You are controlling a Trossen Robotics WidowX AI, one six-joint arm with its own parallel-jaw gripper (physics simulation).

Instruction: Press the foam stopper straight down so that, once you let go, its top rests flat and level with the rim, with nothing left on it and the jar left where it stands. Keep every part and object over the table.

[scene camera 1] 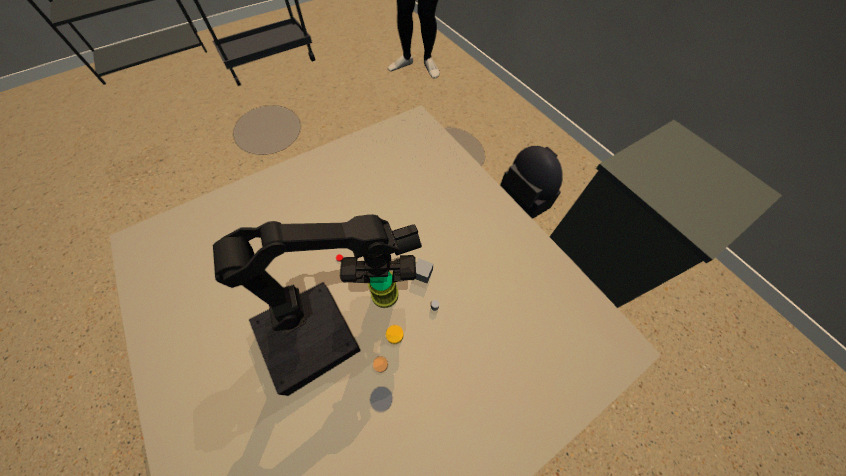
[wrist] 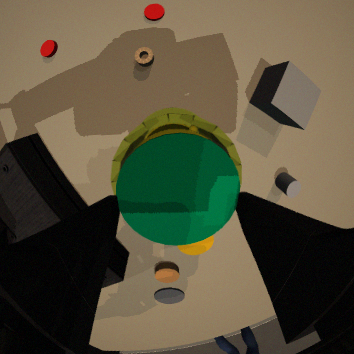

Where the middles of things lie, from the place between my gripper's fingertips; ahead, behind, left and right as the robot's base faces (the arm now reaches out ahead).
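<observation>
Green foam stopper [wrist: 177, 187]: 1 cm below my hand. Grey block [wrist: 284, 92]: 14 cm ahead of my hand, 1 cm to the right of it and 10 cm below it. The yellow-green jar [scene camera 1: 384, 300] lies 6 cm below my hand.
</observation>
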